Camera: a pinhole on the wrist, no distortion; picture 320 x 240 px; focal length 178.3 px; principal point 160.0 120.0 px. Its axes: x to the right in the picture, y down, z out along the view. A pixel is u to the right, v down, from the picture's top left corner.
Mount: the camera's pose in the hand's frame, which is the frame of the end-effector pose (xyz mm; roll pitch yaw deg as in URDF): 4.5 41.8 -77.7 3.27 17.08 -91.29
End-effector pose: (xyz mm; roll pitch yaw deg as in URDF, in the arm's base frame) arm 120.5 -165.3 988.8 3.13 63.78 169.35
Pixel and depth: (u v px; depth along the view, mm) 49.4 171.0 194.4
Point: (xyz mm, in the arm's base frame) -51.4 -224.5 1010.7
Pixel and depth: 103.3 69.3 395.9
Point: -122.8 -153.0 1252.9
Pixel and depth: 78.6 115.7 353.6
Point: -158.1 -190.6 1147.0
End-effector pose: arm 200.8 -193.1 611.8 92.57 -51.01 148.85
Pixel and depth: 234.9 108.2 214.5
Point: 189.8 -75.6 522.5
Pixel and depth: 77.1 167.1 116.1
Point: 250.0 -160.7 669.5
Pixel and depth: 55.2 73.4 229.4
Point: 396.3 -98.4 621.4
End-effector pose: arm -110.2 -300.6 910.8 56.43 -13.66 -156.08
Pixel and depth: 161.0 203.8 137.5
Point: -176.7 -277.4 954.3
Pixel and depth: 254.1 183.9 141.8
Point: -187.7 -255.8 882.8
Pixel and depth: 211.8 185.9 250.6
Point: -254.7 -169.2 922.9
